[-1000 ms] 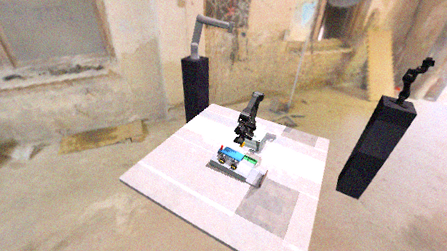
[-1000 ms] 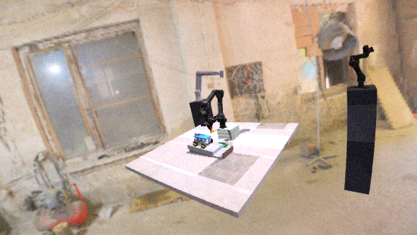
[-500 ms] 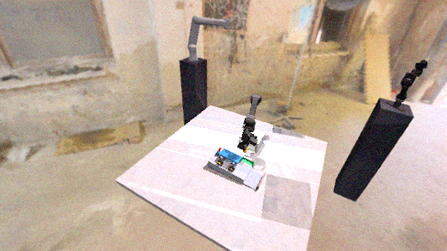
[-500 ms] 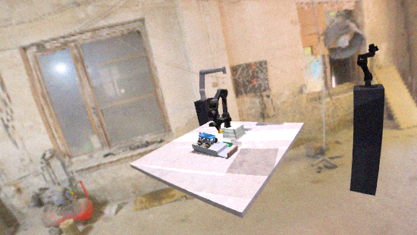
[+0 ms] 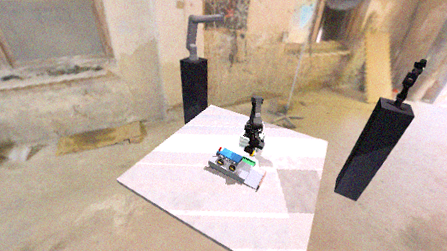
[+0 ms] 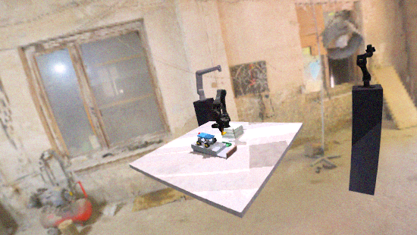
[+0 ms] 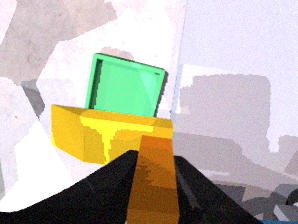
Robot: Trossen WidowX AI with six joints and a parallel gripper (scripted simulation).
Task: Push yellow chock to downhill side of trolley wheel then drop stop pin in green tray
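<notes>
The yellow chock is 20 mm behind my gripper tip and 10 mm below it. Also, from my gripper tip: trolley: 100 mm ahead, 120 mm to the right, 50 mm below; green tray: 40 mm behind, 30 mm to the right, 170 mm below; stop pin: 80 mm ahead, 230 mm to the right, 30 mm below.
</notes>
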